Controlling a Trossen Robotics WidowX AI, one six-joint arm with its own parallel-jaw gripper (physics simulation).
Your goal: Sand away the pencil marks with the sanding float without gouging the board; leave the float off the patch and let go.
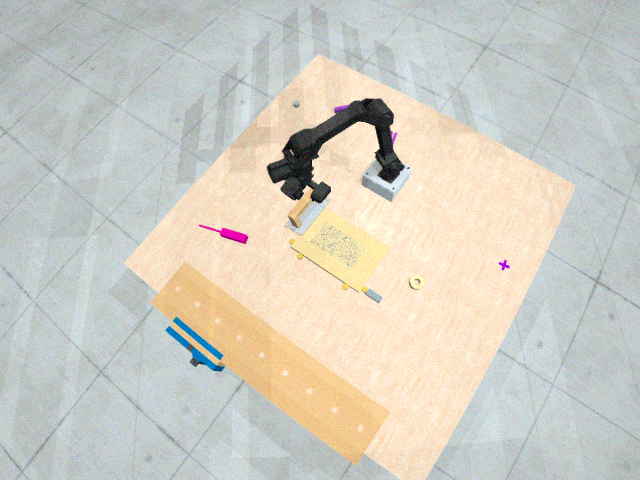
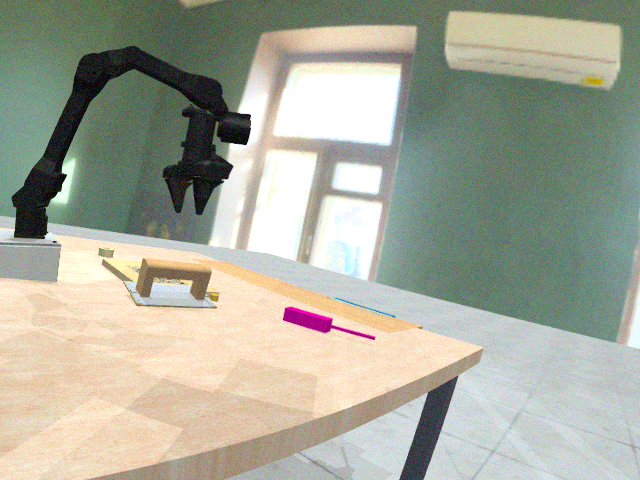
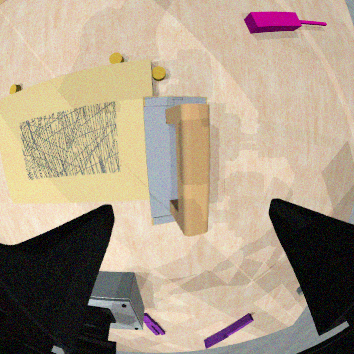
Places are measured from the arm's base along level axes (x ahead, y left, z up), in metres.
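Pixels of known places: gripper, fingertip midpoint: (image 2: 187, 213) (image 3: 193, 210); arm's base at its link origin: (image 1: 388, 174) (image 2: 29, 235) (image 3: 97, 313).
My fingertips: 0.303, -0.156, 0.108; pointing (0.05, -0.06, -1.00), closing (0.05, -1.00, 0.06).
Note:
For each thing: its top centre in the pictures, then the offset to it from my fingertips, as dx, dy, dz. "spot": a spot on its surface instead.
- tan wooden handle at a spot on its surface: (image 3: 194, 165) (image 1: 301, 204) spot: +0.001, -0.015, -0.098
- flat grey plate at its top centre: (image 3: 178, 163) (image 2: 171, 289) (image 1: 307, 211) -0.011, -0.003, -0.157
- pale yellow board at its top centre: (image 3: 58, 141) (image 2: 155, 274) (image 1: 339, 246) +0.024, +0.180, -0.165
- grey block at its top centre: (image 1: 374, 295) +0.090, +0.384, -0.169
- magenta screwdriver at its top centre: (image 2: 330, 319) (image 3: 298, 18) (image 1: 221, 230) +0.254, -0.205, -0.155
- pale ring at its top centre: (image 2: 106, 248) (image 1: 417, 281) -0.040, +0.474, -0.158
- purple cross at a spot on its surface: (image 1: 504, 265) spot: -0.297, +0.694, -0.176
- blue clamp at a spot on its surface: (image 1: 206, 357) spot: +0.621, +0.071, -0.186
The sanding float, with a tan wooden handle (image 1: 299, 210) (image 2: 175, 269) (image 3: 194, 165) on a flat grey plate (image 1: 314, 215) (image 3: 160, 160), stands handle up at one end of the board. Its plate edge meets or slightly overlaps the board's edge; I cannot tell which. The pale yellow board (image 1: 374, 249) (image 2: 113, 270) (image 3: 75, 192) lies flat. Dense dark pencil marks (image 1: 338, 243) (image 3: 70, 142) form a rectangular patch on it, apart from the float. My gripper (image 1: 308, 193) (image 2: 189, 212) (image 3: 193, 210) is open and empty, well above the float, with no contact.
Yellow pegs (image 1: 299, 256) (image 3: 159, 73) stand by the board's edges. A grey block (image 1: 373, 295) touches near one corner. A magenta screwdriver (image 1: 234, 235) (image 2: 307, 319) (image 3: 274, 22), a pale ring (image 1: 410, 282) and a purple cross (image 1: 504, 265) lie on the table. A blue clamp (image 1: 206, 357) is at the brown strip (image 1: 273, 387).

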